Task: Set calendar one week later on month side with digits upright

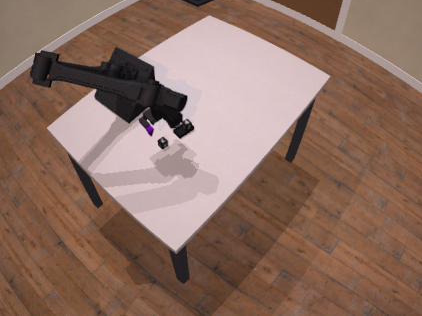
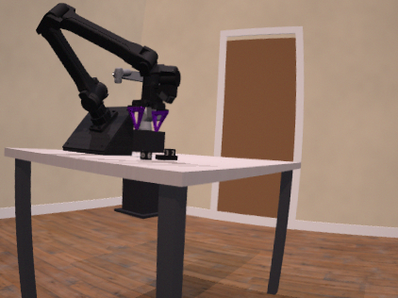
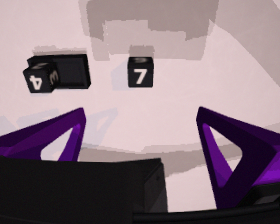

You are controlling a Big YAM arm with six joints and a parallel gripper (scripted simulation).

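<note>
Right now the black date cube is 90 mm below my hand. Also, from my hand: black tray (110 mm to the left, 100 mm below, 10 mm ahead).
</note>
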